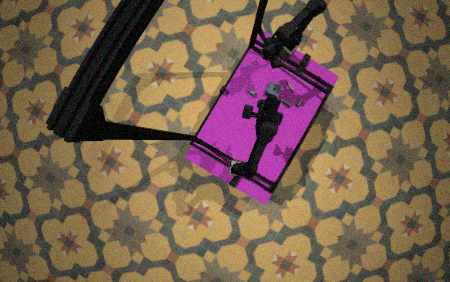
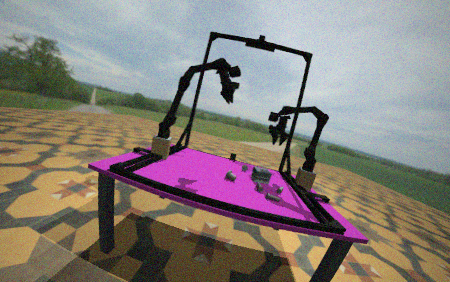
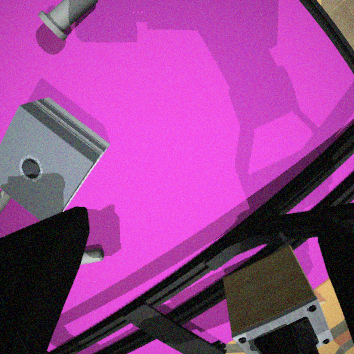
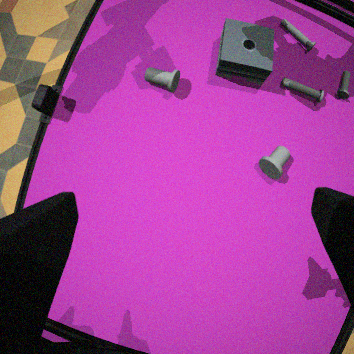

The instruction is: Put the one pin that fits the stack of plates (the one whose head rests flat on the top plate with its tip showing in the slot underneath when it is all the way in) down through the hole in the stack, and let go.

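The grey stack of plates (image 1: 273,89) (image 2: 261,174) (image 3: 55,155) (image 4: 232,47) stands on the table with an empty round hole in its top. Two short thick pins lie loose: one (image 3: 75,15) (image 4: 162,78) with its head toward the stack, another (image 2: 230,176) (image 4: 281,157) farther off. Two long thin pins (image 4: 297,35) (image 4: 303,90) and a short thin pin (image 4: 343,85) lie beside the stack. My left gripper (image 1: 275,63) (image 2: 278,142) (image 3: 208,226) is open and empty above the table. My right gripper (image 1: 270,101) (image 2: 230,100) (image 4: 198,203) is open and empty, high above the table.
The magenta table (image 1: 220,120) (image 2: 165,175) has black rails along its edges. A black frame (image 2: 239,39) arches over the table. A small black block (image 2: 233,157) (image 4: 46,99) sits at one edge. The left arm's brown base block (image 2: 306,179) (image 3: 270,287) stands by the rail.
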